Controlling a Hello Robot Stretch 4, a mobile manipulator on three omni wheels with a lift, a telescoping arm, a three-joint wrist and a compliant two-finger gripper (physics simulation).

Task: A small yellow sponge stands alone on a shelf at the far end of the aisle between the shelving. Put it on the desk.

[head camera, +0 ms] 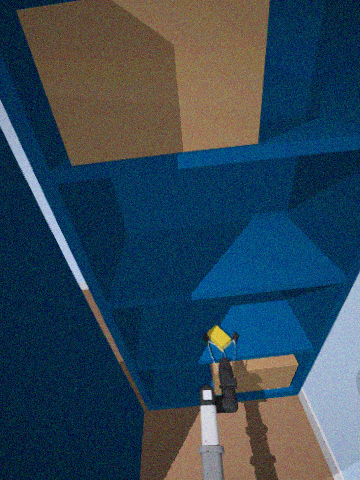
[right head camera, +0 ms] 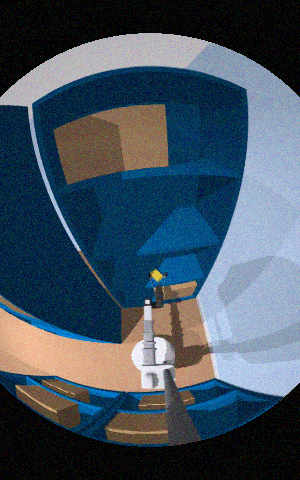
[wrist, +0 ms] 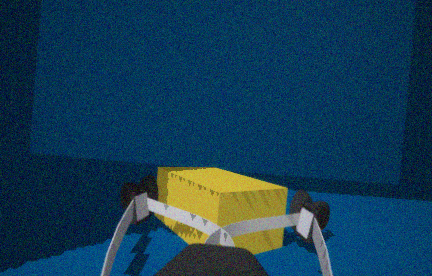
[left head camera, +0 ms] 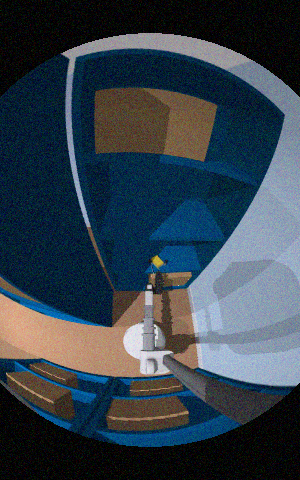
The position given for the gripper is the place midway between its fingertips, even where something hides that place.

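A yellow sponge (wrist: 223, 197) can be seen here, and so can the gripper (wrist: 223, 198).
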